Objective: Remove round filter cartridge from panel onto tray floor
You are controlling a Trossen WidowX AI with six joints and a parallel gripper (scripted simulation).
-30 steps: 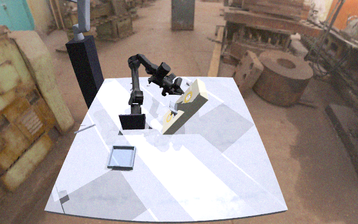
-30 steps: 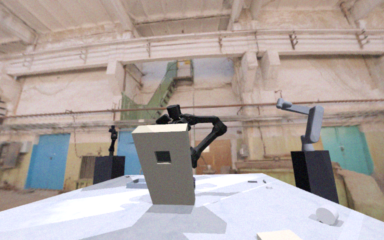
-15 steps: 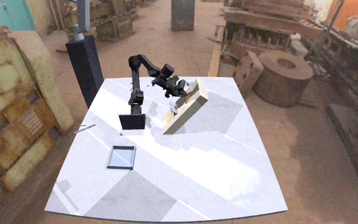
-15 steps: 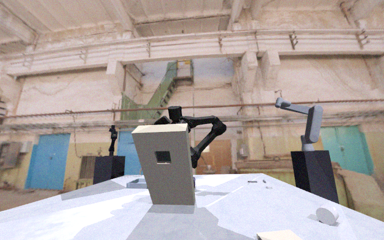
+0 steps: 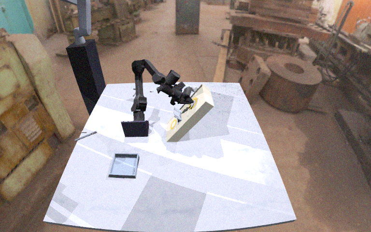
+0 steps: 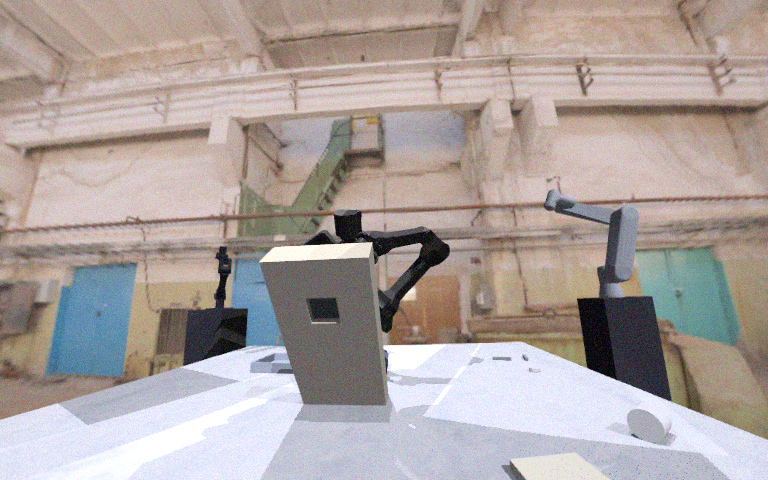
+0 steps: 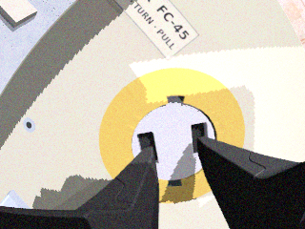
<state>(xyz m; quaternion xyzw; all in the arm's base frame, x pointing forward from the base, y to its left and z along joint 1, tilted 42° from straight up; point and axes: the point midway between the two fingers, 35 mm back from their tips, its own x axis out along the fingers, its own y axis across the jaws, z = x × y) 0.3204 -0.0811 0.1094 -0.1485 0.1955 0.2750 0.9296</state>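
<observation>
Now: gripper tip 3 cm past the cream service panel and 9 cm above it. The rest, counted from my gripper tip: grey tray (38 cm behind, 30 cm to the right, 23 cm below).
</observation>
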